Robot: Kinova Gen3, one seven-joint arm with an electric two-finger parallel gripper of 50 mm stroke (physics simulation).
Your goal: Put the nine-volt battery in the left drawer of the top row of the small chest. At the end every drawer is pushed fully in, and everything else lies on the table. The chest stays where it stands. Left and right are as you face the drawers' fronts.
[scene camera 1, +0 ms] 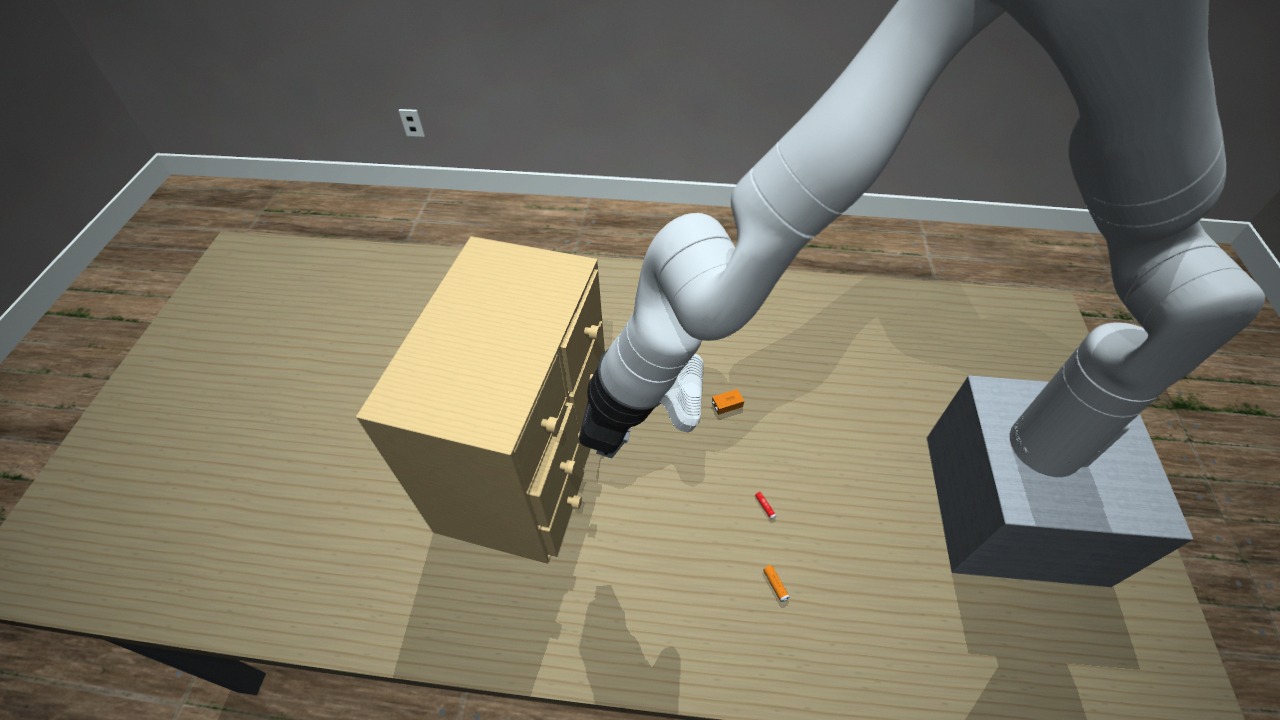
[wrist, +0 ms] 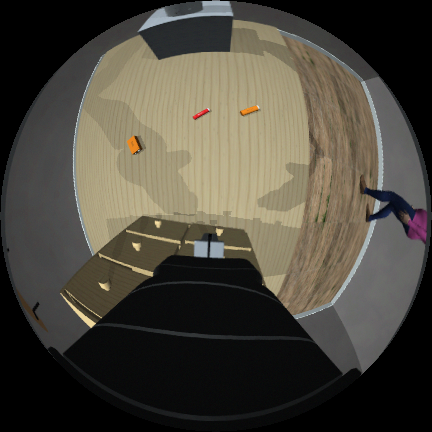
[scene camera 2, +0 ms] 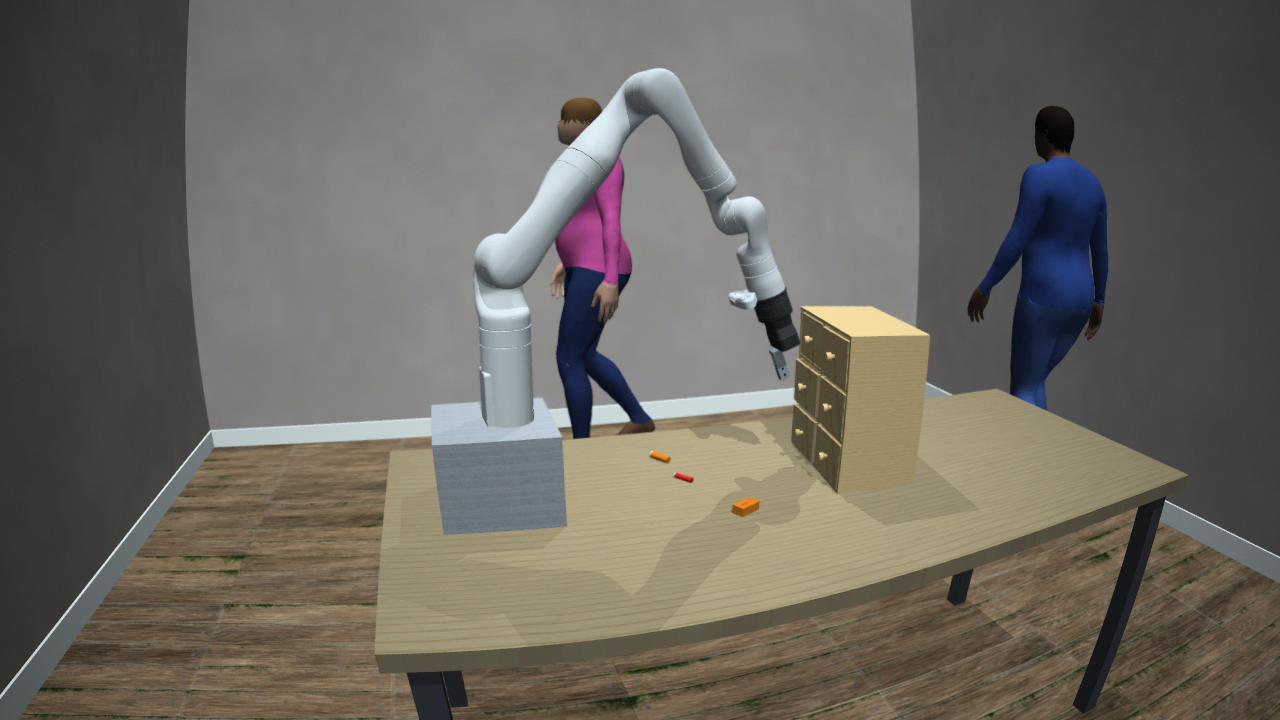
Observation:
The pictures show: my gripper and a small chest.
My gripper shows as well in the wrist view and in scene camera 2.

